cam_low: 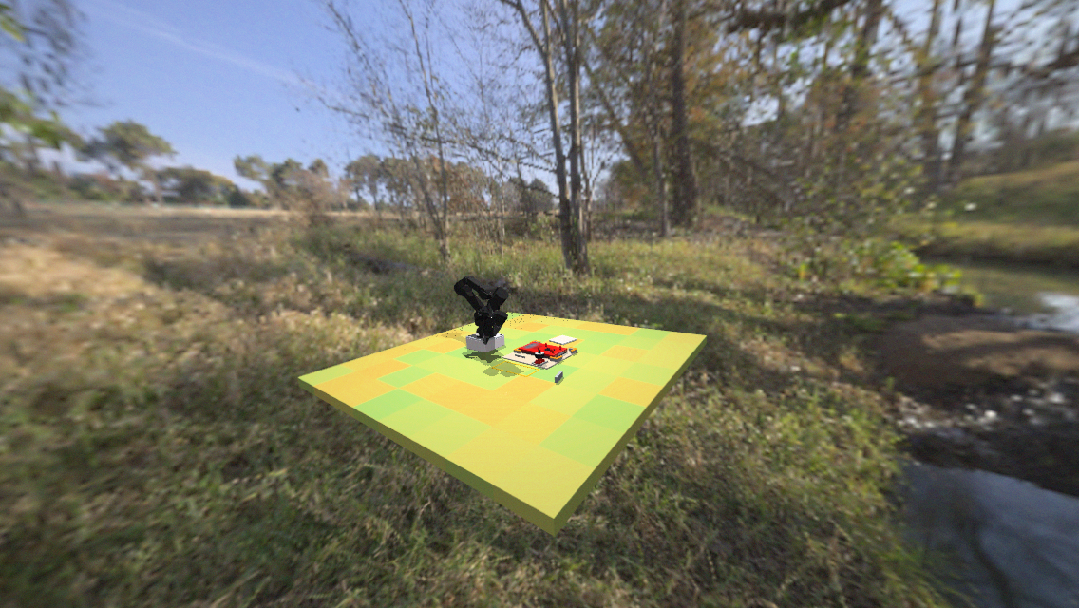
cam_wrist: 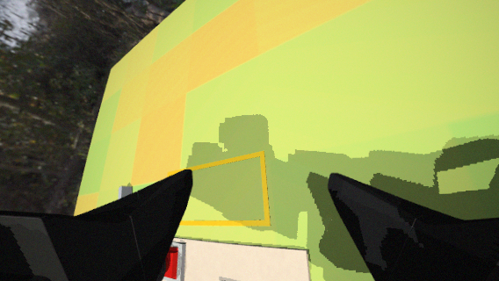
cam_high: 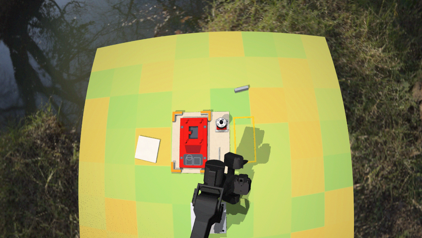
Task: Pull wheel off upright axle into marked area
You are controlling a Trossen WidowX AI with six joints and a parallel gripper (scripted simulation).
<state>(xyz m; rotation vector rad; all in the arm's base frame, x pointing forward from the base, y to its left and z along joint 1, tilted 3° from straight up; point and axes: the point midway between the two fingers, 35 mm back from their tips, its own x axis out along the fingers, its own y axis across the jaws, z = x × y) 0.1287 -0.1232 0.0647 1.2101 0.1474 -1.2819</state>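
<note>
Right now my gripper tip is 21 cm short of the wheel, 6 cm to the right of it and 6 cm above it. From my gripper tip the other things lie so: white square plate 16 cm ahead, 38 cm to the left, 9 cm below; grey bar 35 cm ahead, 5 cm to the right, 9 cm below.
</note>
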